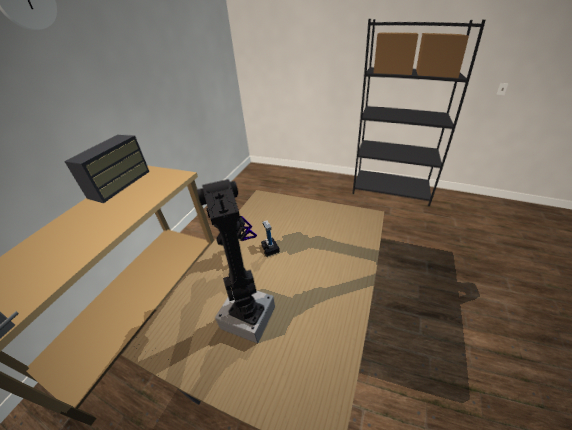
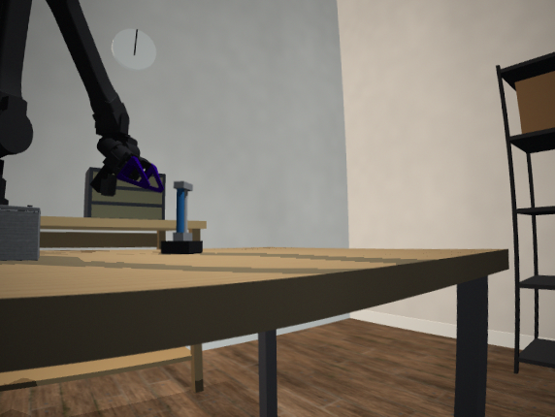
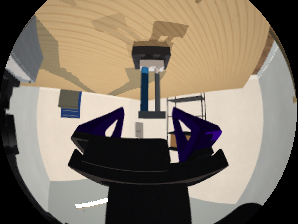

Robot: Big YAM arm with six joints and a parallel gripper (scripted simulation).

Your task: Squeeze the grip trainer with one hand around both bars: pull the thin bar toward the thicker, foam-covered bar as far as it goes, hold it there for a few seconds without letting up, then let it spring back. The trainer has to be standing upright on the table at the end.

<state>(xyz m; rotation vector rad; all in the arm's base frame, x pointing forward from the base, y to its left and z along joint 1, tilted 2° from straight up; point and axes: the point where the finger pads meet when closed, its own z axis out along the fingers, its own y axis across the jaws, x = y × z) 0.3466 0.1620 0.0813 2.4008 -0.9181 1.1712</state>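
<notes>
My hand is 7 cm short of the thin grey bar, 6 cm above it and 4 cm to the left of it. Round my hand: grip trainer: 7 cm below, 6 cm ahead, 4 cm to the right.
</notes>
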